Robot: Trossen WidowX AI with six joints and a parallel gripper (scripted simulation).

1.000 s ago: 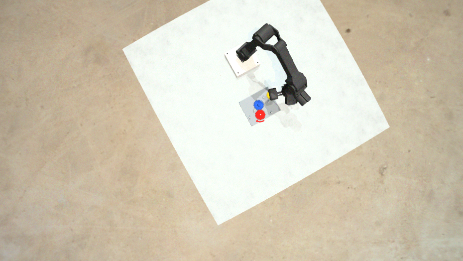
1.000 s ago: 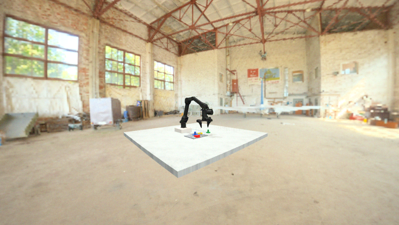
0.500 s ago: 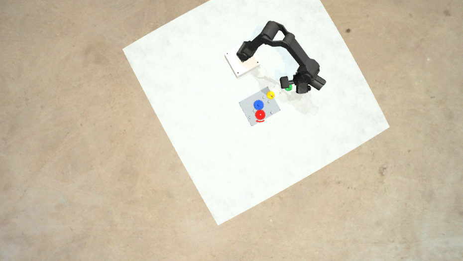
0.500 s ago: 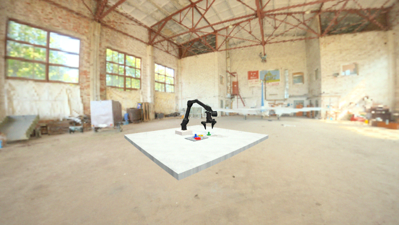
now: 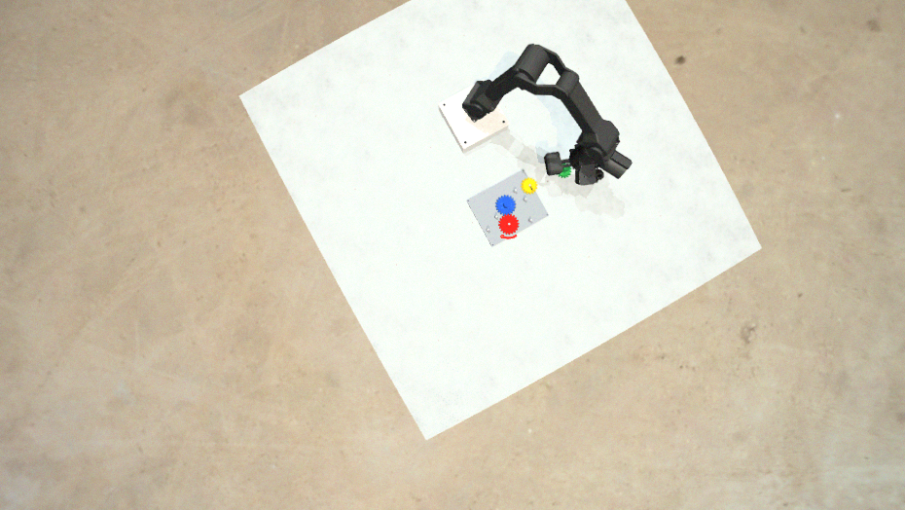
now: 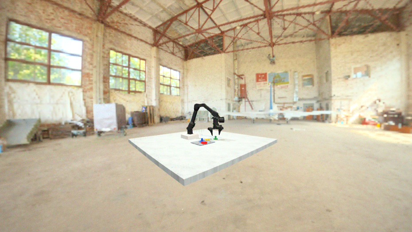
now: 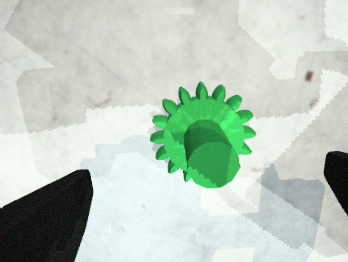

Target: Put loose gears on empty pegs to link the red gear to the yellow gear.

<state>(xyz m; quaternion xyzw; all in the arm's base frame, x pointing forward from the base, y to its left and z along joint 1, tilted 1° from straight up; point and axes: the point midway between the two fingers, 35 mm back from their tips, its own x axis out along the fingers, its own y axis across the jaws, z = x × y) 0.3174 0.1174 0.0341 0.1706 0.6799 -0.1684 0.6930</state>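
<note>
The small green gear lies 3 cm below my gripper tip. Round my gripper tip: red gear: 25 cm to the right, 3 cm below, 3 cm ahead; then large blue gear: 22 cm to the right, 3 cm behind, 2 cm below.
</note>
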